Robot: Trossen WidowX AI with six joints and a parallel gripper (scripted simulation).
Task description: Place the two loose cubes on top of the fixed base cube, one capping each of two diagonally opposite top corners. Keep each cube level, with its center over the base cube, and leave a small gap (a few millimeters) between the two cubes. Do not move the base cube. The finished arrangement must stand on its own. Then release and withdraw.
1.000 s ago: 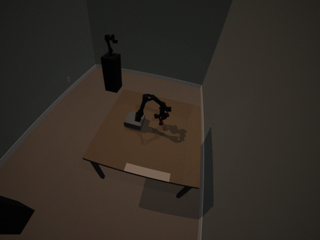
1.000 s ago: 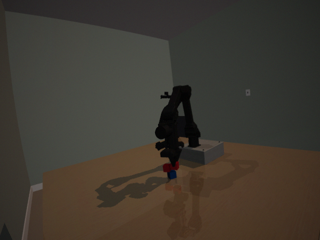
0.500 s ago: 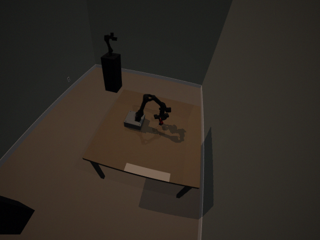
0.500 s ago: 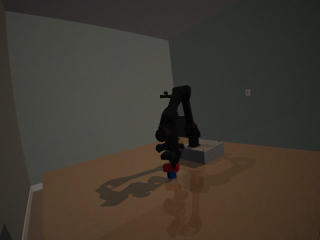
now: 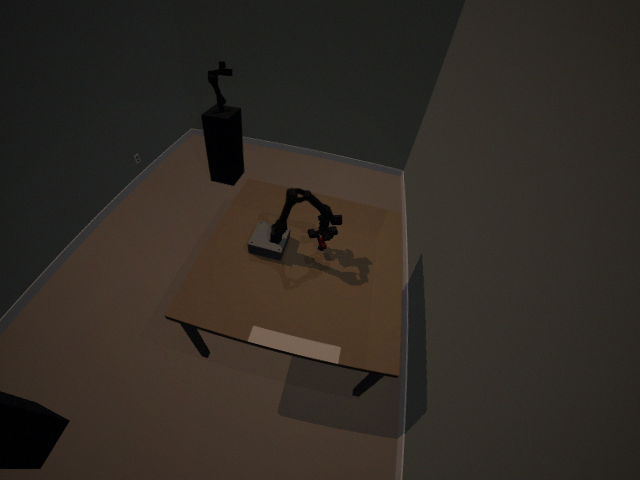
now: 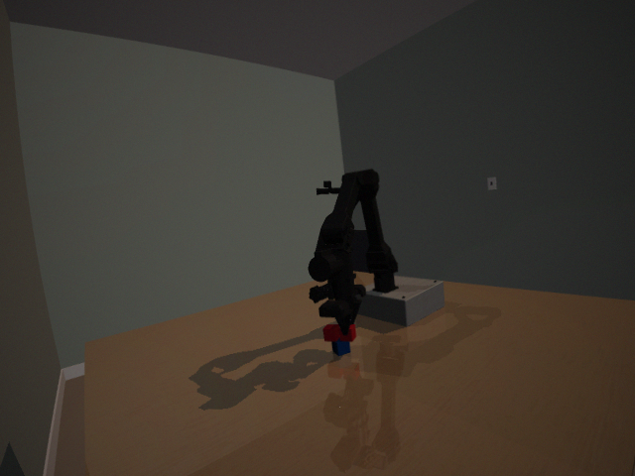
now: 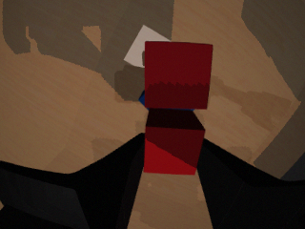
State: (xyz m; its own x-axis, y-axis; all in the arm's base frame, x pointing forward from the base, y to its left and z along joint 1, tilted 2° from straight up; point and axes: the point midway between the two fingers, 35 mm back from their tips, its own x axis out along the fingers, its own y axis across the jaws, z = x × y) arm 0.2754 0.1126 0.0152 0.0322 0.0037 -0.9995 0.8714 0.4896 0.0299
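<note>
Now: the blue cube 4 cm below my gripper tip, 2 cm to the right of it and 1 cm ahead of it.
</note>
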